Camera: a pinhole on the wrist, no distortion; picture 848 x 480 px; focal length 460.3 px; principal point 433.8 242.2 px. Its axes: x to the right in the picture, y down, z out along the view. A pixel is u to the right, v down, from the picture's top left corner.
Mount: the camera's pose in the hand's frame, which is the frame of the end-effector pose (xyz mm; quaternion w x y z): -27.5 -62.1 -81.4 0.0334 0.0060 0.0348 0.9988
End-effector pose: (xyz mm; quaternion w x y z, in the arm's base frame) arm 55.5 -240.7 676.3 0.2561 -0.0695 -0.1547 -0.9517
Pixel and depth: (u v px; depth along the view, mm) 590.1 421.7 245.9
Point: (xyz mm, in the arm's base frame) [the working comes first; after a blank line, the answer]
In the camera's frame: 83.5 95.9 245.9

93.6 -20.4 778.9
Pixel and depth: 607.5 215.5 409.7
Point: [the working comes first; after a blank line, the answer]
In the camera's frame: 154.6 -23.8 409.7

222.7 -51.7 947.8
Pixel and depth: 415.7 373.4 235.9
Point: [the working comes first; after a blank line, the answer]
In the camera's frame: -9.3 67.2 235.9

22.8 -86.3 792.3
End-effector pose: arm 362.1 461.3 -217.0 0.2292 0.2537 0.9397 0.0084
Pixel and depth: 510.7 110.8 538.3
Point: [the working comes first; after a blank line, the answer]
In the camera's frame: 89.9 -153.7 538.3

695.5 485.6 -555.7
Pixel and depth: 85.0 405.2 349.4
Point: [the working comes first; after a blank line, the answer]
In the camera's frame: -264.8 123.7 349.4

217.5 390.2 -584.7
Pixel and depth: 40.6 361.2 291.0
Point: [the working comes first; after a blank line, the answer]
In the camera's frame: -248.6 75.2 291.0

222.7 429.3 -517.8
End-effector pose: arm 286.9 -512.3 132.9 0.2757 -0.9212 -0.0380 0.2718
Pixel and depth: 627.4 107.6 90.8
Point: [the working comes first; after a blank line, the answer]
In the camera's frame: 38.2 -26.6 90.8

231.9 -499.6 171.7
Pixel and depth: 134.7 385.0 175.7
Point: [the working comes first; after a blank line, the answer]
In the camera's frame: -114.2 54.5 175.7

317.9 -351.9 83.5
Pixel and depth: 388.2 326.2 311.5
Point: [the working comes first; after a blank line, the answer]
In the camera's frame: -30.9 56.8 311.5

176.6 -314.0 20.3
